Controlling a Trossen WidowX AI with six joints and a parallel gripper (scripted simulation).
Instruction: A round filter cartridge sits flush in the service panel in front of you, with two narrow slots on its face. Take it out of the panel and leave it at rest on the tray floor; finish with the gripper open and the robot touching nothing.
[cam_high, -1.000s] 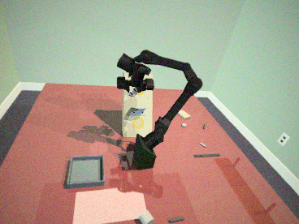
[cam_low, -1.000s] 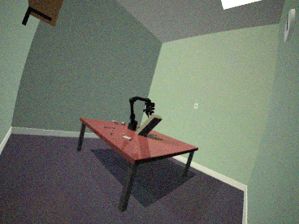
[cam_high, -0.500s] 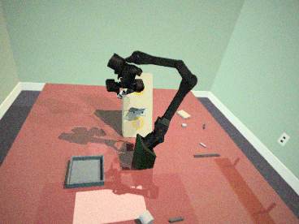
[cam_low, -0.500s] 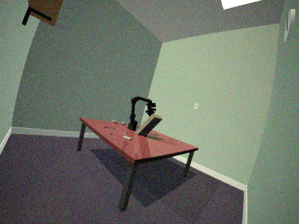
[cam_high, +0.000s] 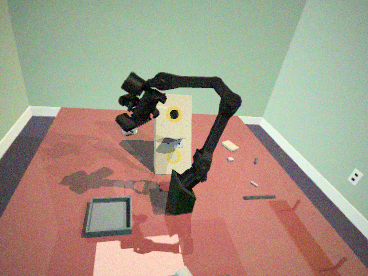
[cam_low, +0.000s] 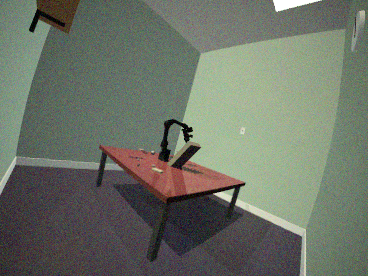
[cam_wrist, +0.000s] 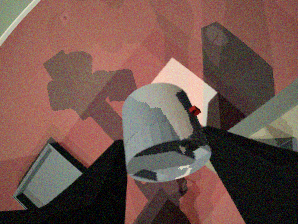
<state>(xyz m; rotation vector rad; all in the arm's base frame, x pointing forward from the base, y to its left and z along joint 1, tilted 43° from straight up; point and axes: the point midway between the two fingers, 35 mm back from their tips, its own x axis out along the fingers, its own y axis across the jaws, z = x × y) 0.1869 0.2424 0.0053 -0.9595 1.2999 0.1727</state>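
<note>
Now: gripper tip 200 mm past the grey tray, 100 mm to the right of it and 250 mm above it. The rest, counted from my gripper tip: round grey filter cartridge: right at my gripper tip; tan service panel: 120 mm ahead, 230 mm to the right, 100 mm below.
</note>
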